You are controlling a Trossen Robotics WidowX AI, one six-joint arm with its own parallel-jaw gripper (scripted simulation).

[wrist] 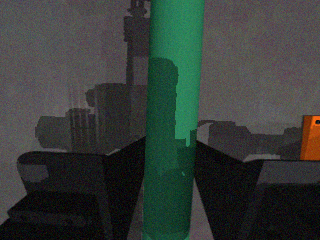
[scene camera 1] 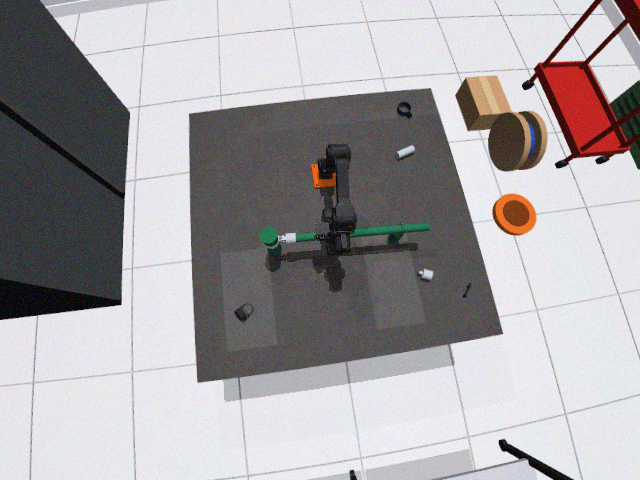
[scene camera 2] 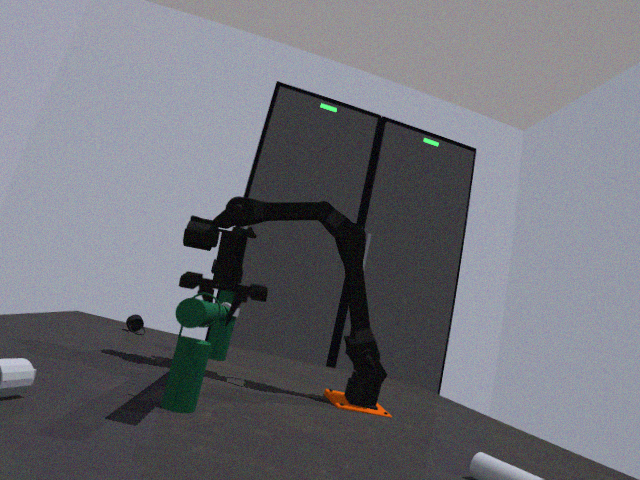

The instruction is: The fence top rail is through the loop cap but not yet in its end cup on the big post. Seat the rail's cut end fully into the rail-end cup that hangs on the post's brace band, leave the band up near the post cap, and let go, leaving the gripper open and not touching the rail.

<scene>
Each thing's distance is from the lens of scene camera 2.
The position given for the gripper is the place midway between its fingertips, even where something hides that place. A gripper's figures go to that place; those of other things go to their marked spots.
gripper (scene camera 2: 217, 324): 0.89 m
green top rail (scene camera 2: 191, 312): 0.47 m
big green post (scene camera 2: 218, 351): 1.10 m
The marked spots on the big green post and the green top rail are 0.63 m apart.
</scene>
